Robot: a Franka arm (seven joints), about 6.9 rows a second.
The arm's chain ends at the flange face. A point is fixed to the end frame.
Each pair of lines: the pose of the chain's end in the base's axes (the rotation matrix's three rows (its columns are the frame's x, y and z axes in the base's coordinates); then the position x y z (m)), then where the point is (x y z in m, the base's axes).
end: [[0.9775 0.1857 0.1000], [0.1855 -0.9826 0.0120], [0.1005 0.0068 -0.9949]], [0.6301 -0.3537 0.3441]
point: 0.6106 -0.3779 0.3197
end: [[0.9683 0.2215 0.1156], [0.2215 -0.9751 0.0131], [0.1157 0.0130 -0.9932]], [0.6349 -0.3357 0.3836]
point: 0.6167 -0.3607 0.3590
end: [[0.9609 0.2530 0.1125], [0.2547 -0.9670 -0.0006], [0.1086 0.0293 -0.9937]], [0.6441 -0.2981 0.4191]
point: 0.6267 -0.3241 0.3950
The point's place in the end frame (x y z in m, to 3 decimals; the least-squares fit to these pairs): -0.026 0.020 0.022
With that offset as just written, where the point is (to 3 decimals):
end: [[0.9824 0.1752 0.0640], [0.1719 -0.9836 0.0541], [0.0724 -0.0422 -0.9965]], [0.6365 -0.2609 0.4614]
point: 0.616 -0.284 0.437
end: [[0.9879 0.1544 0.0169], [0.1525 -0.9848 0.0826], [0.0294 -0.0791 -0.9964]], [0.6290 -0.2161 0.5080]
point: 0.607 -0.238 0.484
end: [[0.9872 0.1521 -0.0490], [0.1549 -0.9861 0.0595], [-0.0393 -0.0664 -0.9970]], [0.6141 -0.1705 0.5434]
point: 0.590 -0.193 0.521
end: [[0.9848 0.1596 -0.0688], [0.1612 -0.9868 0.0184], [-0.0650 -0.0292 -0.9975]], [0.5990 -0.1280 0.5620]
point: 0.575 -0.152 0.541
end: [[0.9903 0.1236 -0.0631], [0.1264 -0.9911 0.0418], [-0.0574 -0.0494 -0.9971]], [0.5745 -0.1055 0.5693]
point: 0.550 -0.128 0.548
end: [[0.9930 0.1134 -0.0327], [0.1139 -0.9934 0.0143], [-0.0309 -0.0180 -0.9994]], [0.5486 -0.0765 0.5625]
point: 0.524 -0.099 0.541
